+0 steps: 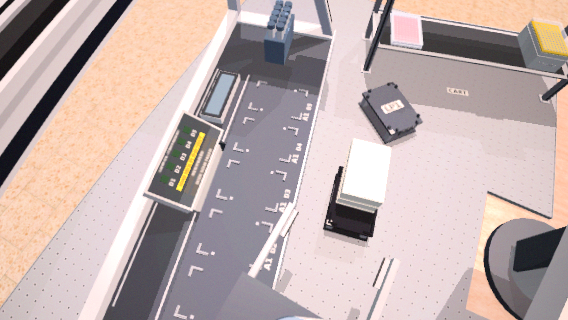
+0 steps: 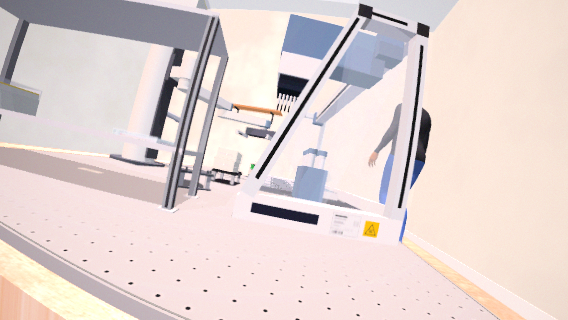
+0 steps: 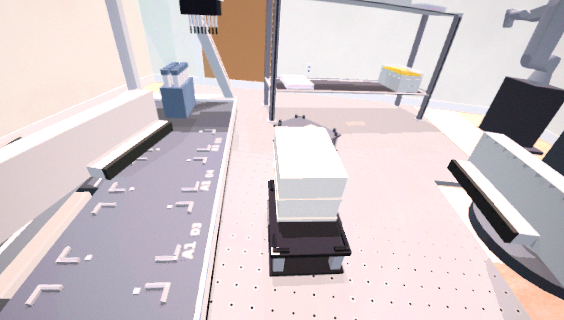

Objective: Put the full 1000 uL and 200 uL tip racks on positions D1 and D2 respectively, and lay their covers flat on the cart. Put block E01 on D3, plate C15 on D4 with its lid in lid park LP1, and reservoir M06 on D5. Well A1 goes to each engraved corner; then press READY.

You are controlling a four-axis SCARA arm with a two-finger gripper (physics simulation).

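Note:
A white box of two layers [image 1: 365,172] [image 3: 309,172] sits on a black stand [image 1: 346,220] [image 3: 305,235] beside the deck; what it holds is hidden. My gripper [image 1: 332,265] [image 3: 306,127] is open and empty, its fingers wide apart, above and on the near side of the box. The deck [image 1: 272,122] [image 3: 132,230] shows bare corner brackets at D3, D4 and D5. The dark LP1 block [image 1: 392,106] stands behind the box. A pink-topped plate [image 1: 406,30] [image 3: 296,81] and a yellow-topped rack [image 1: 550,39] [image 3: 400,77] are on the shelf. The lamps on the status panel [image 1: 175,155] are dark green.
A blue tube block [image 1: 278,46] [image 2: 310,184] [image 3: 178,97] stands at the deck's far end. A grey display unit [image 1: 220,95] lies along the deck's side. Shelf posts [image 1: 378,37] [image 2: 190,115] [image 3: 273,60] rise from the cart [image 1: 450,165]. A person [image 2: 419,135] stands behind the deck frame.

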